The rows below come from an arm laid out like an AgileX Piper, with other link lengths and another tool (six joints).
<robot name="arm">
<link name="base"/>
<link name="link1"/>
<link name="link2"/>
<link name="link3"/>
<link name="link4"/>
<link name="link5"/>
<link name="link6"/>
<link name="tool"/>
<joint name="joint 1" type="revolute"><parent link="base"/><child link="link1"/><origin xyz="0.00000 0.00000 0.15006" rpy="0.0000 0.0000 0.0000"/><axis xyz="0 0 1"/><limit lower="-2.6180" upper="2.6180"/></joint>
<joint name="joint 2" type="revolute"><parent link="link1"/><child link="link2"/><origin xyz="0.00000 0.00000 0.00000" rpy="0.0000 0.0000 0.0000"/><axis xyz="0 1 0"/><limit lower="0.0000" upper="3.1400"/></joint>
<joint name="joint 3" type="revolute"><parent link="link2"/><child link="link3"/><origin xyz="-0.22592 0.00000 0.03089" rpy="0.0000 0.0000 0.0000"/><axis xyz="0 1 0"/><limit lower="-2.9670" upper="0.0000"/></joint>
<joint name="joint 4" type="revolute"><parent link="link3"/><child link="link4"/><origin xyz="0.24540 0.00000 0.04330" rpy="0.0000 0.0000 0.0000"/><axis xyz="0.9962 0 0.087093"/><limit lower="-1.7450" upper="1.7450"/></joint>
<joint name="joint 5" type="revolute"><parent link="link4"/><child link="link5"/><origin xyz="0.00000 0.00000 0.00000" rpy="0.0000 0.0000 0.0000"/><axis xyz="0 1 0"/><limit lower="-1.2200" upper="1.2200"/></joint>
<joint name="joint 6" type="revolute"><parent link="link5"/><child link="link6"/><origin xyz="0.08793 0.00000 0.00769" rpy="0.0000 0.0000 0.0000"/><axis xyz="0.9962 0 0.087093"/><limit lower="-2.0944" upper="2.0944"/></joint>
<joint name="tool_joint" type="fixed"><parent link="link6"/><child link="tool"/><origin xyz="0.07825 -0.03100 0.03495" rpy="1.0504 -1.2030 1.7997"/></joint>
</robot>
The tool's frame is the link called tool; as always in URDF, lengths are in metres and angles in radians.
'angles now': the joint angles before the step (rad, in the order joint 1, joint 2, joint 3, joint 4, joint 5, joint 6). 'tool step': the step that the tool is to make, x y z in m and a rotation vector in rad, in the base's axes. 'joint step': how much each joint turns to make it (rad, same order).
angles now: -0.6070, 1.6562, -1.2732, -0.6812, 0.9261, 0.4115
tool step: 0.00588, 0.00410, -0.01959, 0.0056, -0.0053, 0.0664
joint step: -0.0001, 0.0000, 0.0782, -0.0146, -0.1027, -0.0001
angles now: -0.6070, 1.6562, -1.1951, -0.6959, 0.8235, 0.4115
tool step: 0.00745, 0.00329, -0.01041, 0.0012, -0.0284, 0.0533
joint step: 0.0000, 0.0000, 0.0459, -0.0061, -0.0883, 0.0019
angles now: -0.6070, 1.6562, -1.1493, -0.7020, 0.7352, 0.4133
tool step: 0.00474, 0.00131, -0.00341, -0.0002, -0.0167, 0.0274
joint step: 0.0000, 0.0021, 0.0143, 0.0001, -0.0417, -0.0039
